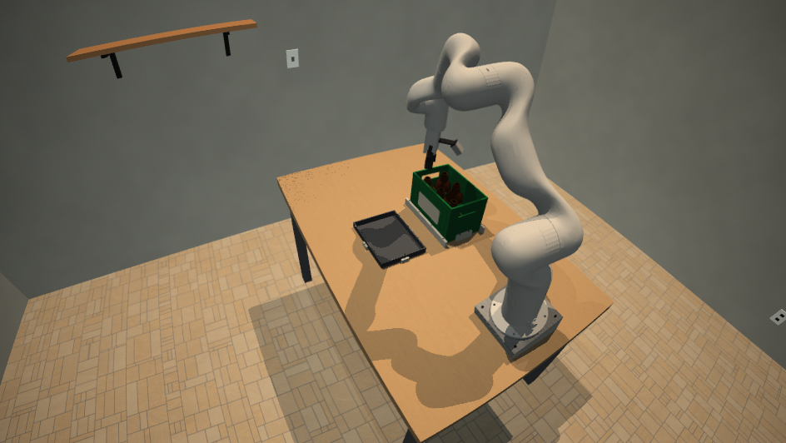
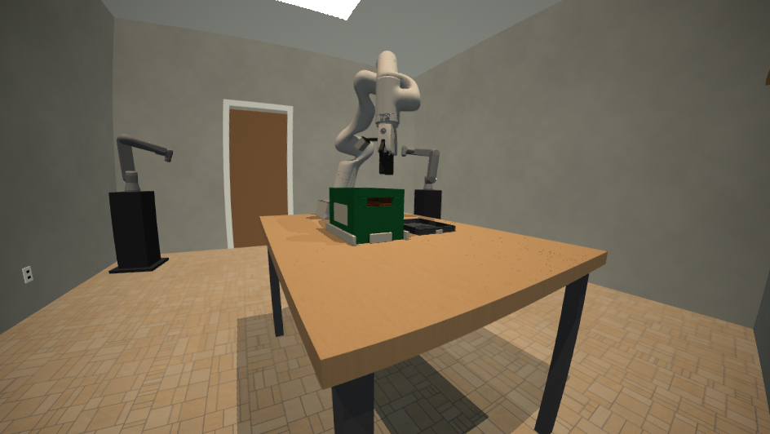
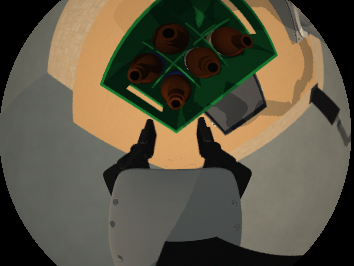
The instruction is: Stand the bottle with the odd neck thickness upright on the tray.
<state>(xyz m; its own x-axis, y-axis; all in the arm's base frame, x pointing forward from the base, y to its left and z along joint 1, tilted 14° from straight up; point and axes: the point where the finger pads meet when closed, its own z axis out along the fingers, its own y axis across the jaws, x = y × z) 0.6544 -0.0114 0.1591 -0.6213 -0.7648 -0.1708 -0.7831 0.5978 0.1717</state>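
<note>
My hand is 80 mm past the green crate, 60 mm to the left of it and 160 mm above it. Round my hand: brown bottle (170 mm behind, 30 mm to the right, 160 mm below); black tray (130 mm behind, 220 mm to the left, 230 mm below).
</note>
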